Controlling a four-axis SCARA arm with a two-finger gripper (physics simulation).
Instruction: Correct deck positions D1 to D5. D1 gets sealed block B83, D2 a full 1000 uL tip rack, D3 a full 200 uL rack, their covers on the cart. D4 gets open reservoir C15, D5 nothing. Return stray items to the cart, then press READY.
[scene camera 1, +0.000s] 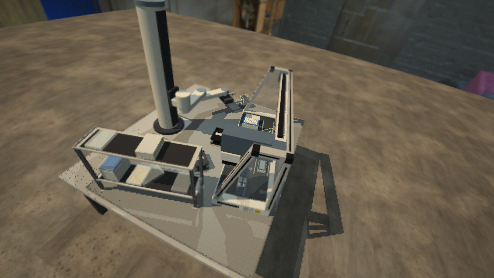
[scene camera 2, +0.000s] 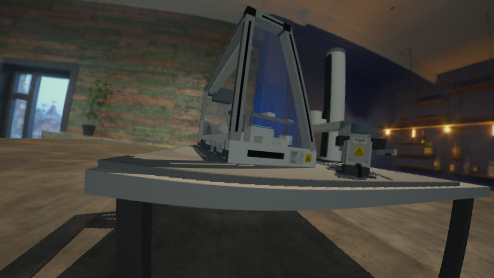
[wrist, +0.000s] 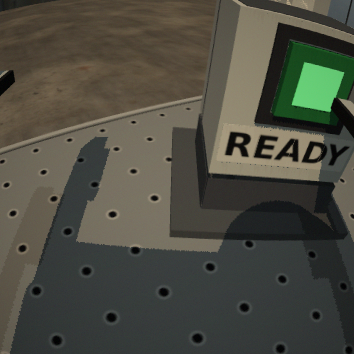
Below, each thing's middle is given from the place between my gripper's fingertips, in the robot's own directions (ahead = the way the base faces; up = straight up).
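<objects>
The grey box with warning sticker (wrist: 227, 194) is 2 cm below my hand and 6 cm ahead of it. As for the READY button box (wrist: 266, 117), I find it 3 cm below my hand, and 6 cm ahead of my hand too.
</objects>
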